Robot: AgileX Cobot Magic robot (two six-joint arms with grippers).
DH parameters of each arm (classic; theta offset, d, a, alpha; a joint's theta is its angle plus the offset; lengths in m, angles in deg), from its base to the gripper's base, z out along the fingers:
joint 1: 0 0.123 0 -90
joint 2: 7.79 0 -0.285 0
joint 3: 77.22 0 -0.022 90
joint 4: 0 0.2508 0 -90
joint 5: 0 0 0.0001 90
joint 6: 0 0.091 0 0
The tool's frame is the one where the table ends.
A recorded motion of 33 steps. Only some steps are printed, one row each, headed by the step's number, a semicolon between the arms.
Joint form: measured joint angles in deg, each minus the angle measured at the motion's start. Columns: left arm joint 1, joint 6, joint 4, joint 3, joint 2, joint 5; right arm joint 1, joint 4, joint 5, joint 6, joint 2, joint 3.
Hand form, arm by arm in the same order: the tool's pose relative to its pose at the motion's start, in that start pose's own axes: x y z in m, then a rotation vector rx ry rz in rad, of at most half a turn. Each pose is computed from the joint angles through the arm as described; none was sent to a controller.
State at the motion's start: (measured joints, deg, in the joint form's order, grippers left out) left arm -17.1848 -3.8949 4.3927 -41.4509 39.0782 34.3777; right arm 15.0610 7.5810 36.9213 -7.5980 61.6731 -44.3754
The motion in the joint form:
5: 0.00 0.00 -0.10 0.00 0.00 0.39; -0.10 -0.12 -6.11 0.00 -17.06 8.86
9: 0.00 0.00 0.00 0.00 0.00 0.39; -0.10 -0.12 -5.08 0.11 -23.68 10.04
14: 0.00 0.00 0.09 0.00 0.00 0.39; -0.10 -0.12 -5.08 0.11 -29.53 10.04
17: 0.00 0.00 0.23 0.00 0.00 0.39; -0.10 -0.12 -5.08 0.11 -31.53 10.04
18: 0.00 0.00 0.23 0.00 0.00 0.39; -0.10 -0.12 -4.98 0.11 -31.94 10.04
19: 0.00 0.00 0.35 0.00 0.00 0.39; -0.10 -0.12 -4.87 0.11 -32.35 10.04
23: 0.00 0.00 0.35 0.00 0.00 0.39; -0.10 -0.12 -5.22 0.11 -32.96 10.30
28: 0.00 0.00 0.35 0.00 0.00 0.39; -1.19 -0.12 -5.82 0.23 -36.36 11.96
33: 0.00 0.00 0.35 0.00 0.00 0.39; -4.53 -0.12 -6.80 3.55 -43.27 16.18
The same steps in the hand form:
5: 0.0006 0.0000 0.0000 0.0005 0.0069 -0.0014; 0.0351 0.0032 -0.0460 0.0199 -0.2483 -0.0110
9: 0.0006 0.0000 0.0000 -0.0005 0.0068 0.0000; 0.0468 0.0054 -0.0669 0.0196 -0.3251 -0.0163
14: 0.0006 0.0001 0.0000 -0.0014 0.0067 0.0013; 0.0535 0.0073 -0.0890 0.0220 -0.4269 -0.0240
17: 0.0006 0.0003 0.0000 -0.0027 0.0066 0.0033; 0.0563 0.0080 -0.0964 0.0228 -0.4617 -0.0266
18: 0.0006 0.0003 0.0000 -0.0027 0.0066 0.0033; 0.0571 0.0082 -0.0978 0.0227 -0.4671 -0.0272
19: 0.0006 0.0004 0.0000 -0.0039 0.0066 0.0050; 0.0579 0.0083 -0.0992 0.0227 -0.4724 -0.0278
23: 0.0006 0.0004 0.0000 -0.0039 0.0066 0.0050; 0.0592 0.0084 -0.1005 0.0235 -0.4845 -0.0281
28: 0.0006 0.0004 0.0000 -0.0039 0.0066 0.0050; 0.0691 0.0073 -0.1051 0.0408 -0.5256 -0.0174
33: 0.0006 0.0004 0.0000 -0.0039 0.0066 0.0050; 0.0920 0.0043 -0.1079 0.0771 -0.5930 0.0665

